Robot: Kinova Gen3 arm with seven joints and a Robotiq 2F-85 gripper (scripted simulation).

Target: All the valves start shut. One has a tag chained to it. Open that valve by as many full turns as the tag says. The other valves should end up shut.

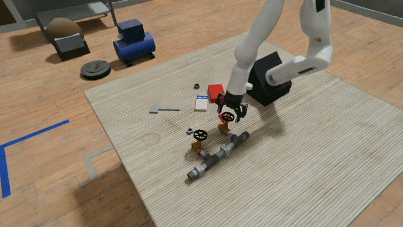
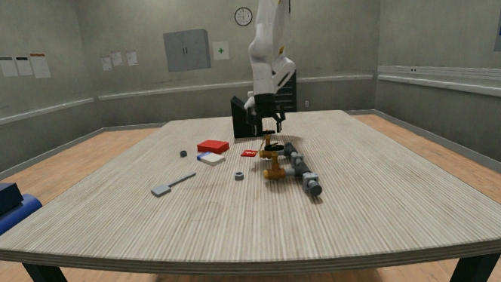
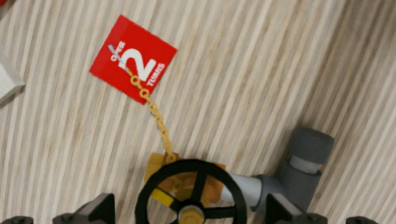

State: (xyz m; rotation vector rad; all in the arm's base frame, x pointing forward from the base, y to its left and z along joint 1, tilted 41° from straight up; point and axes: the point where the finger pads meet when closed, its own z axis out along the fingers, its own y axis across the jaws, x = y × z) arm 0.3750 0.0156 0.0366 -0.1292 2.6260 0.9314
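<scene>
Right now the red tag is 70 mm behind my hand, 80 mm to the right of it and 100 mm below it. Round my hand: nut 130 mm ahead, 120 mm to the right, 100 mm below; red box 150 mm behind, 230 mm to the right, 90 mm below; grey flat tool 150 mm ahead, 340 mm to the right, 100 mm below.
</scene>
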